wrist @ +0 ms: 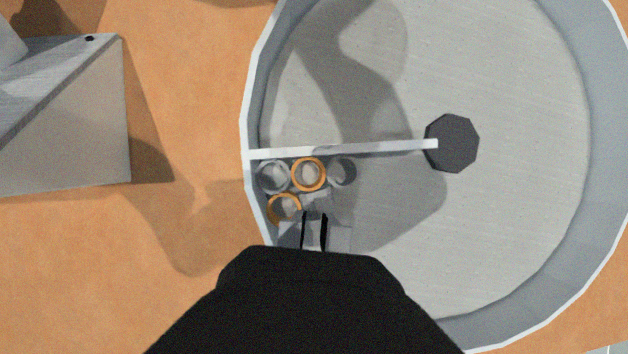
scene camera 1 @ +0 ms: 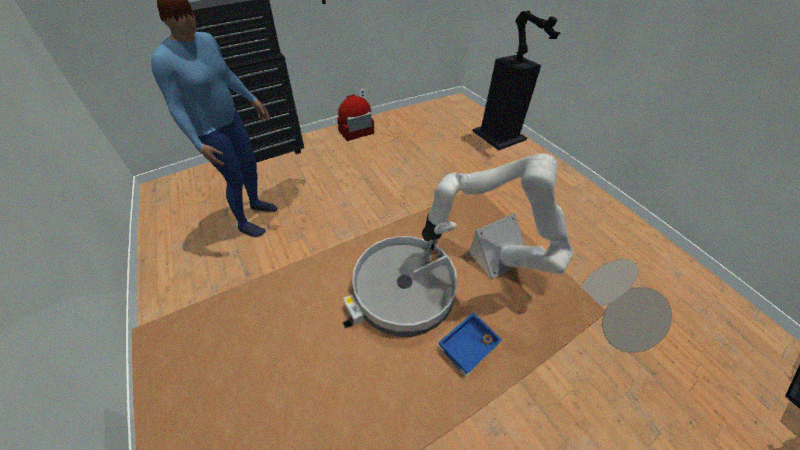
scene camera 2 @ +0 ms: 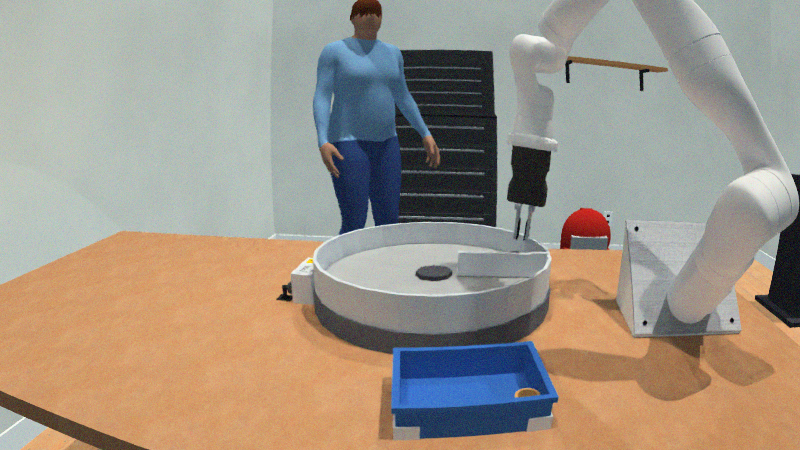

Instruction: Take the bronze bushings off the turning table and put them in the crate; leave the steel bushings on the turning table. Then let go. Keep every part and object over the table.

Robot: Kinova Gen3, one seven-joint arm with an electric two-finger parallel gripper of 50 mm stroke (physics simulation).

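Places are measured from the arm's base along level axes (x up, y back, z right), in centimetres.
Pixels of known places: gripper, fingertip midpoint: [wrist: 313,225] [scene camera 1: 429,249] [scene camera 2: 521,238]; arm's base, link origin: [scene camera 1: 507,255] [scene camera 2: 688,299].
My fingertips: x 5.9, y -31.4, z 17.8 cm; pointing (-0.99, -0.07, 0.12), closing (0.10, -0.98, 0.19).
Ahead of a thing's pixels: the offset from my fingertips to its middle. "*": to the spot under its first point.
The turning table [scene camera 1: 377,282] [scene camera 2: 430,313] [wrist: 505,225] is a round grey walled disc. In the wrist view, two bronze bushings {dx -4.4, dy -0.2, dz -3.9 cm} [wrist: 293,174] {dx -4.4, dy +2.3, dz -0.8 cm} [wrist: 270,209] stand near its divider and wall, one touching the other's group. Two steel bushings {dx -4.4, dy +2.9, dz -4.0 cm} [wrist: 259,177] {dx -4.4, dy -3.4, dz -3.8 cm} [wrist: 354,172] stand either side of the first bronze one. Another steel bushing {dx -4.1, dy -0.9, dz -1.1 cm} [wrist: 316,199] seems to lie on its side just ahead of the fingertips. My gripper [scene camera 1: 429,259] [scene camera 2: 521,238] [wrist: 313,225] is above this group, its fingers partly open, with nothing seen between them; the left finger partly hides a bronze bushing. The blue crate {dx -8.4, dy -8.3, dz -39.6 cm} [scene camera 1: 465,342] [scene camera 2: 469,416] holds one bronze bushing {dx -9.2, dy -1.1, dz -41.9 cm} [scene camera 1: 483,339] [scene camera 2: 526,391].
The divider {* dx -1.4, dy -4.3, dz -6.1 cm} [scene camera 1: 429,265] [scene camera 2: 495,264] [wrist: 345,148] runs from the wall towards the dark hub {dx -5.2, dy -15.9, dz -5.5 cm} [scene camera 1: 404,281] [scene camera 2: 433,273] [wrist: 452,143]. The arm's slanted base [scene camera 1: 497,240] [scene camera 2: 651,279] [wrist: 75,120] stands beside the turning table. A small white box {* dx -5.1, dy -39.5, dz -5.9 cm} [scene camera 1: 353,308] [scene camera 2: 303,284] adjoins its opposite side. A person [scene camera 1: 198,83] [scene camera 2: 363,95] stands beyond.
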